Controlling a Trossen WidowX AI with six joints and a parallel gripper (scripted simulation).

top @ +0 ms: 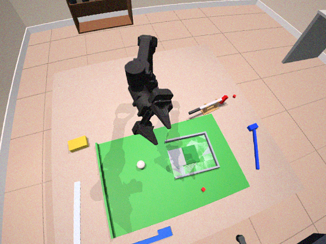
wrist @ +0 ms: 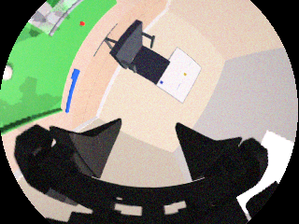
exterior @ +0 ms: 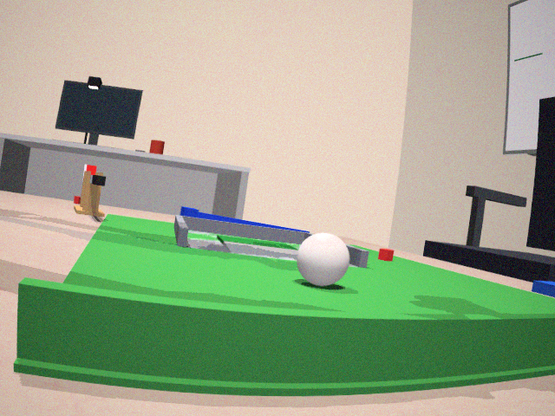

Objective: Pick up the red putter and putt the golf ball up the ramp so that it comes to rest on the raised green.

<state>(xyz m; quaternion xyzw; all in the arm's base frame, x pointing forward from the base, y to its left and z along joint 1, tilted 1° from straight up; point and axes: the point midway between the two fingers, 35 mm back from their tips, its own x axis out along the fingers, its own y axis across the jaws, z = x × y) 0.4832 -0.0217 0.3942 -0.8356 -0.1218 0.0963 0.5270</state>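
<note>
Now: gripper tip 400 mm above the red putter, 370 mm past it and 360 mm to the right of it. Round my gripper tip: green mat 460 mm below, 70 mm to the left, 30 mm behind; white bar 460 mm below, 420 mm to the right, 140 mm ahead; white golf ball 430 mm below, 90 mm to the right, 60 mm behind.
</note>
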